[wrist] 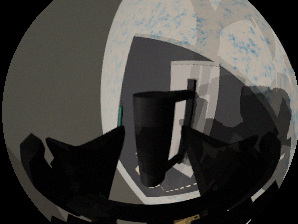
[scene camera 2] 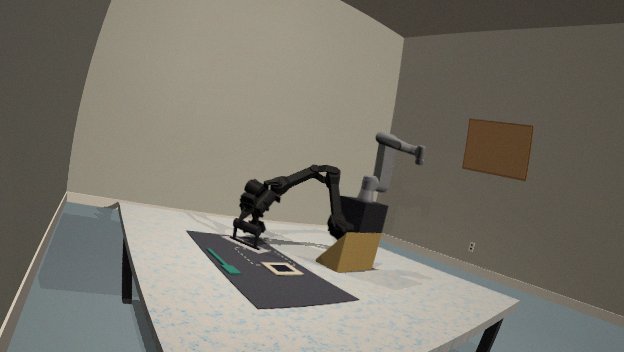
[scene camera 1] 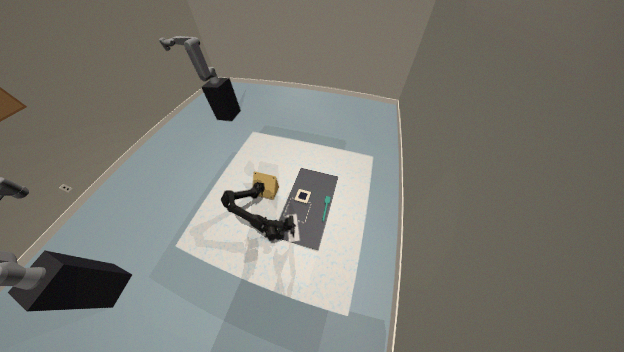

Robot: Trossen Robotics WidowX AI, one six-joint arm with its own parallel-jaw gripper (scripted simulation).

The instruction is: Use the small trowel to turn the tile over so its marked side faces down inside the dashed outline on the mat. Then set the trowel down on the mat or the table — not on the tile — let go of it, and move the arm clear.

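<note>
The gripper [scene camera 2: 241, 226], [wrist: 153, 129] is open and holds nothing. Also present: a dark mat [scene camera 2: 265, 289], [wrist: 148, 66], [scene camera 1: 320, 185].
</note>
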